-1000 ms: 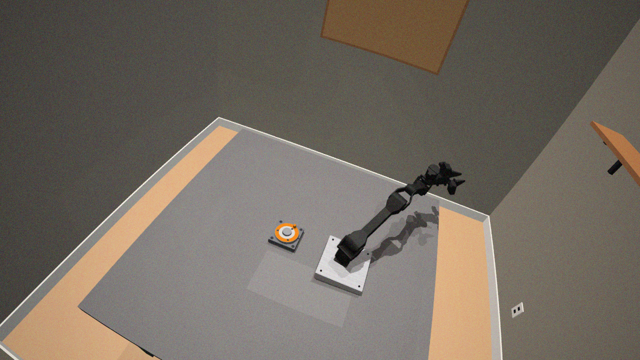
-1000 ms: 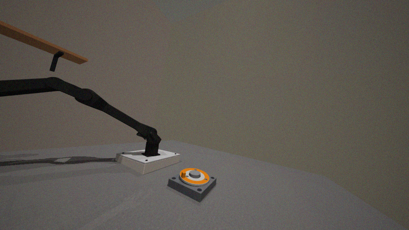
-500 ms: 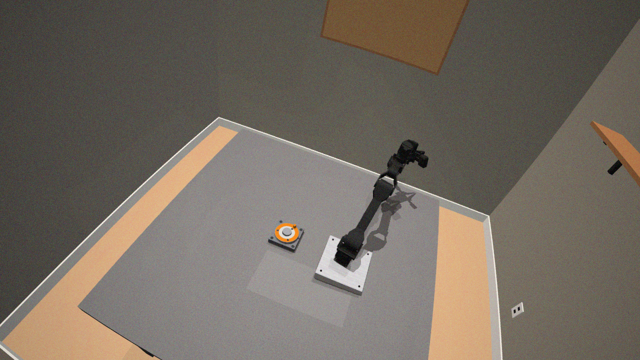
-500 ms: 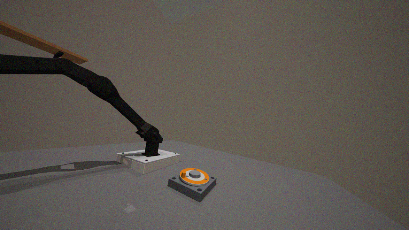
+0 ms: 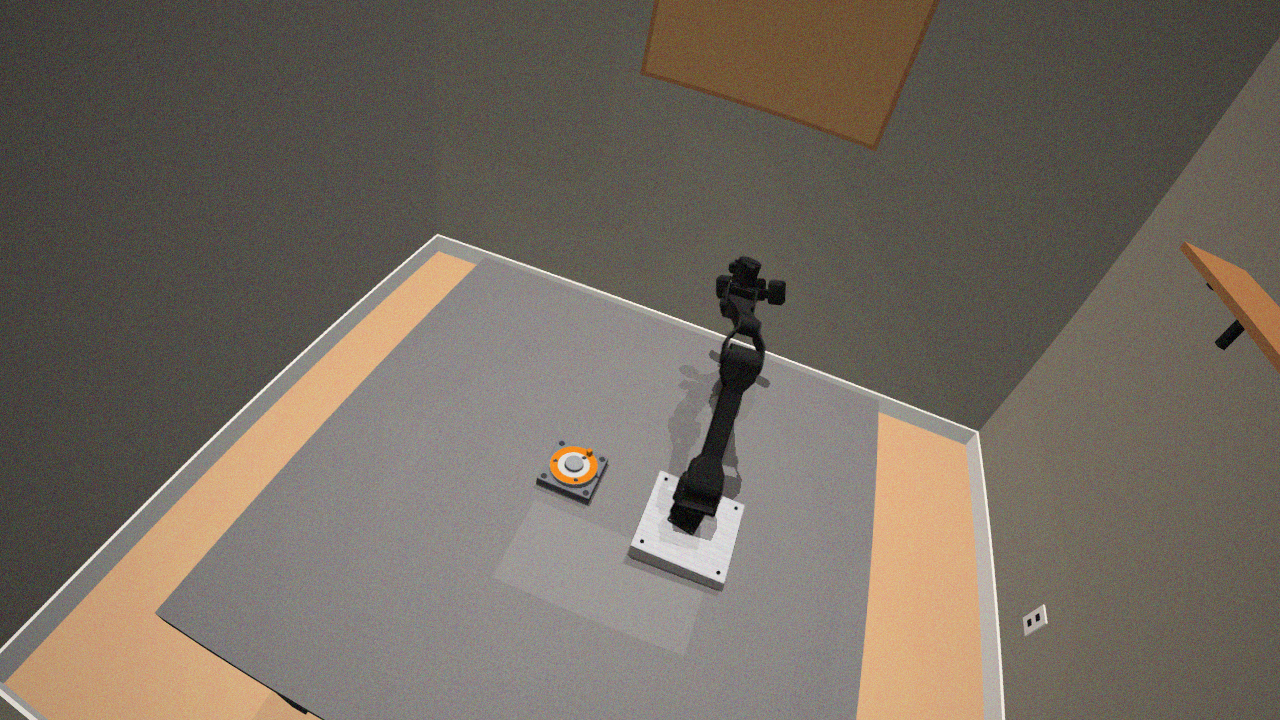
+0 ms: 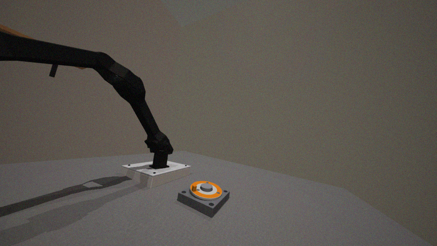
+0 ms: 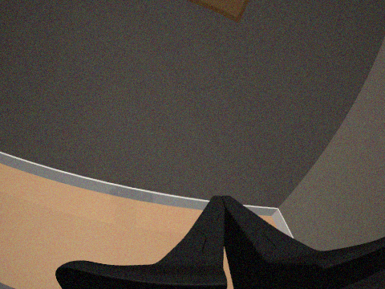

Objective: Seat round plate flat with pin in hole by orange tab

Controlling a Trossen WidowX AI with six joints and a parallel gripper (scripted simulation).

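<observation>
My gripper tip is now 13 cm short of the dark base, 68 cm to the right of it and 20 cm above it.
</observation>
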